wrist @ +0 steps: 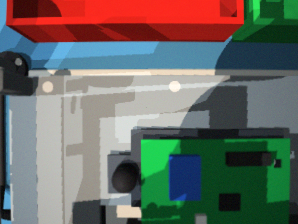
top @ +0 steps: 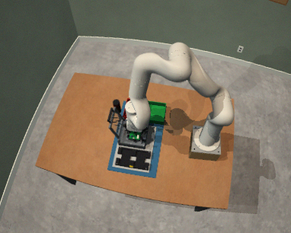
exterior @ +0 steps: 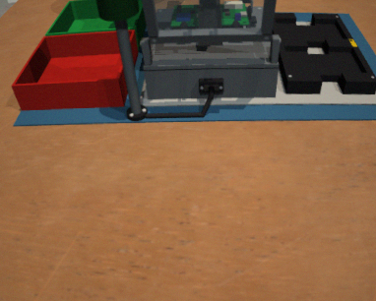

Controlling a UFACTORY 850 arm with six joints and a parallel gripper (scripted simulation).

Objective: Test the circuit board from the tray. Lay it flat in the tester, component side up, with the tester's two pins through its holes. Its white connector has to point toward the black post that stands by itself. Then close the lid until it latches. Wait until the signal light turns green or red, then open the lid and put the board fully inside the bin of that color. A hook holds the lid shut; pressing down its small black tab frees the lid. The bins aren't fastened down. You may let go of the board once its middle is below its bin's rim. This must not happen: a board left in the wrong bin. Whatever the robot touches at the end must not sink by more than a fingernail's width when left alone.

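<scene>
My gripper is now right at the green circuit board. Also, from my hand: green bin: 190 mm to the right, 120 mm behind, 70 mm below; then lid: 130 mm ahead, 100 mm above, 10 mm to the right; then red bin: 200 mm to the right, 70 mm below, 30 mm ahead.
</scene>
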